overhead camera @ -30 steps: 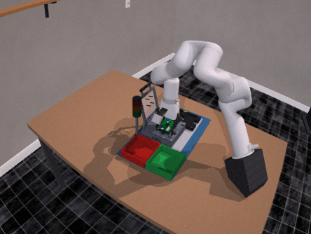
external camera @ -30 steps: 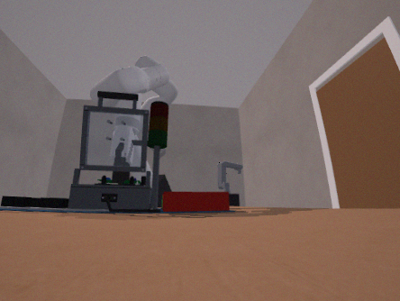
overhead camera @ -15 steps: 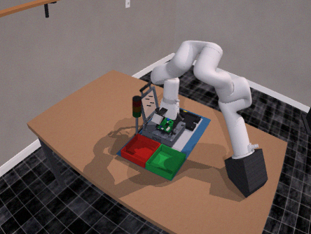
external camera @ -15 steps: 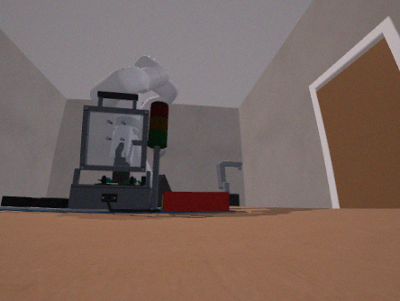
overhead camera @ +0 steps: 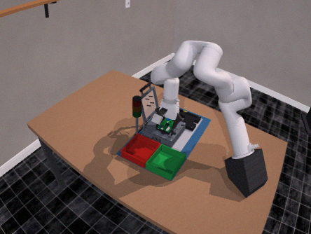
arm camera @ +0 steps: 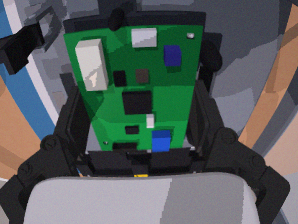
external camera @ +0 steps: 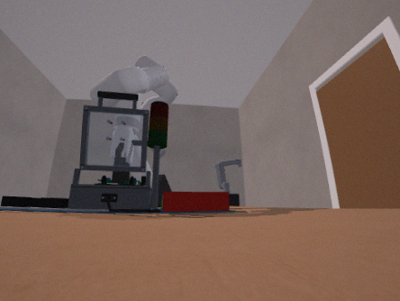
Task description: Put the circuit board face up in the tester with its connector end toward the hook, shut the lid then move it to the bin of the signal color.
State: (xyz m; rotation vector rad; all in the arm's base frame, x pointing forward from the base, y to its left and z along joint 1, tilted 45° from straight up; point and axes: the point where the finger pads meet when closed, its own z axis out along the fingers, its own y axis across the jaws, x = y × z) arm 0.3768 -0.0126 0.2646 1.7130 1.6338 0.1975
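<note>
Right now the green circuit board is right at my hand. From my hand the other things lie so: tester lid (12 cm ahead, 3 cm to the right, 10 cm above); black latch block (5 cm behind, 7 cm to the left); tester plate (1 cm ahead, 1 cm below).
</note>
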